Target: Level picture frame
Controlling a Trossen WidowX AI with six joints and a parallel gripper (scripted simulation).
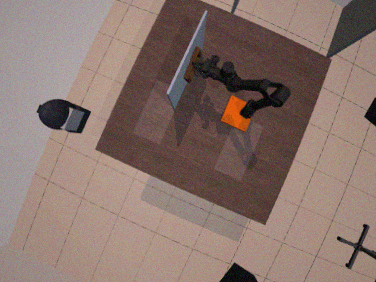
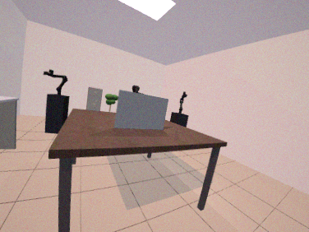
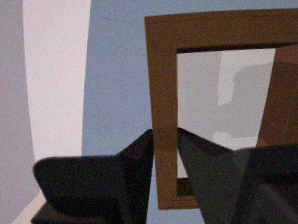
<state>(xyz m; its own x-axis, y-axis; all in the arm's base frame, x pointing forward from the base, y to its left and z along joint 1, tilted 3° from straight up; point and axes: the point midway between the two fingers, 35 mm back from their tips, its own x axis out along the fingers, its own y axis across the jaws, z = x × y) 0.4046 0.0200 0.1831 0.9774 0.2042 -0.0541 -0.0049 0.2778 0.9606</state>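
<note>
My gripper tip is now 50 mm above the brown picture frame, 10 mm to the left of it and 10 mm short of it. Round my gripper tip: wall panel (70 mm below, 20 mm ahead).
</note>
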